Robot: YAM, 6 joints.
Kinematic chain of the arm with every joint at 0, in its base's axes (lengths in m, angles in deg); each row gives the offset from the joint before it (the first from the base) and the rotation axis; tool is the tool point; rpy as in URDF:
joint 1: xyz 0 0 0.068 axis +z
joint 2: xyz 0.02 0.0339 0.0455 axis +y
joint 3: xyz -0.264 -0.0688 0 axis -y
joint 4: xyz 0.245 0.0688 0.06 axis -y
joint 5: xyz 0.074 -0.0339 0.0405 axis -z
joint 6: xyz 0.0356 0 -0.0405 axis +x
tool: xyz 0 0 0 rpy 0 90 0
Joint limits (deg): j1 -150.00..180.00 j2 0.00..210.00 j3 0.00..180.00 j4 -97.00..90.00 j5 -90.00..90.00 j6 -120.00..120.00
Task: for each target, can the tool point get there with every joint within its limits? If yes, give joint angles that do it. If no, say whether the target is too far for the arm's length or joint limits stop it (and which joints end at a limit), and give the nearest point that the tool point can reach.
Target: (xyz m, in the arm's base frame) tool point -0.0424 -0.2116 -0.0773
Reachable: yes | joints -95.31 157.60 63.56 -61.04 39.47 -46.65
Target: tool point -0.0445 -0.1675 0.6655
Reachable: yes | joints -106.09 89.18 152.57 -40.78 -5.86 -38.58
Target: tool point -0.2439 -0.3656 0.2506
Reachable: yes | joints -119.82 120.25 105.70 -54.62 56.67 98.89
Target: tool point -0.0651 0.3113 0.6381
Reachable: yes | joints 96.76 109.69 144.52 29.89 -51.78 -75.14
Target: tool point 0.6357 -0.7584 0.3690
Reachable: no: too far | nearest point 0.4016 -0.4791 0.2730 | short by 0.377 m
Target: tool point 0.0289 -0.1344 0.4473
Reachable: yes | joints 113.55 15.79 91.39 -69.83 -49.91 40.40
